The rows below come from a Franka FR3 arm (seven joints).
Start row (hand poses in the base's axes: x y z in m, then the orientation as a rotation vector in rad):
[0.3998 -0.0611 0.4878 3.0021 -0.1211 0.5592]
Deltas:
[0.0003 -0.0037 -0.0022 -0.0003 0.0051 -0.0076]
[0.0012 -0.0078 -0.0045 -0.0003 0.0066 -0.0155]
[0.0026 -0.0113 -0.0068 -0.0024 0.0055 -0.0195]
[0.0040 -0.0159 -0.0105 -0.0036 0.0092 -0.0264]
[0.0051 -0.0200 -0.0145 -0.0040 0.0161 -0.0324]
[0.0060 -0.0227 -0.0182 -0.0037 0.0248 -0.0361]
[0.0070 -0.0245 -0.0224 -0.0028 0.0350 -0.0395]
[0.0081 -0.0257 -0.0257 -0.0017 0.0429 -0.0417]
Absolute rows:
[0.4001 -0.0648 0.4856 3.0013 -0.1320 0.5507]
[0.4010 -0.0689 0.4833 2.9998 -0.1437 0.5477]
[0.4024 -0.0724 0.4810 2.9965 -0.1491 0.5488]
[0.4038 -0.0770 0.4773 2.9946 -0.1587 0.5424]
[0.4049 -0.0811 0.4733 2.9943 -0.1670 0.5314]
[0.4058 -0.0838 0.4696 2.9956 -0.1720 0.5179]
[0.4068 -0.0856 0.4654 2.9979 -0.1767 0.5023]
[0.4079 -0.0868 0.4621 3.0001 -0.1798 0.4903]

